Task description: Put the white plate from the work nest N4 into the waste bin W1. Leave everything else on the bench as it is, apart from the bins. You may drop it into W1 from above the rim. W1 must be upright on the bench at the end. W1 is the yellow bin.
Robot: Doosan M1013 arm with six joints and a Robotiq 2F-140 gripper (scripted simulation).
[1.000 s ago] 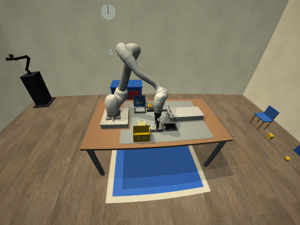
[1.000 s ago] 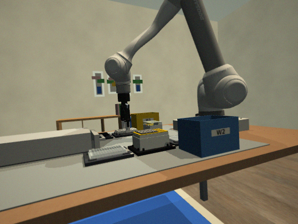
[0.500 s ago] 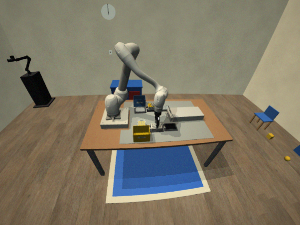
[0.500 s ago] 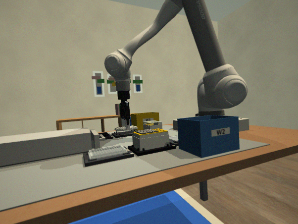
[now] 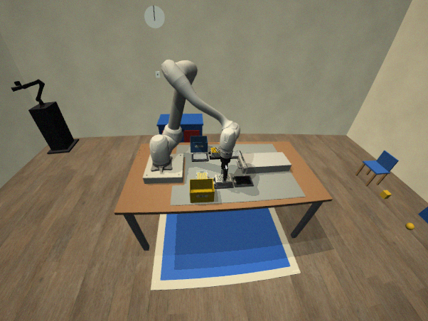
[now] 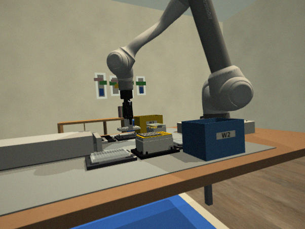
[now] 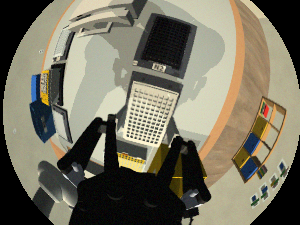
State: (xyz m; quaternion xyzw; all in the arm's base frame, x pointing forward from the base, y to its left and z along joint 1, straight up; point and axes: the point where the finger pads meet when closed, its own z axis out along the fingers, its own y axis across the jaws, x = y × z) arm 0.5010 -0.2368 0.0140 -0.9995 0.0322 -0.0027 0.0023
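My hand is 19 cm past the yellow bin W1, 11 cm to the left of it and 4 cm above it. The rest, counted from my hand: yellow-topped tip box: 38 cm to the left, 2 cm below, 2 cm ahead; long grey box: 39 cm ahead, 17 cm to the left, 4 cm below; blue bin W2: 53 cm to the left, 14 cm behind, 4 cm below.
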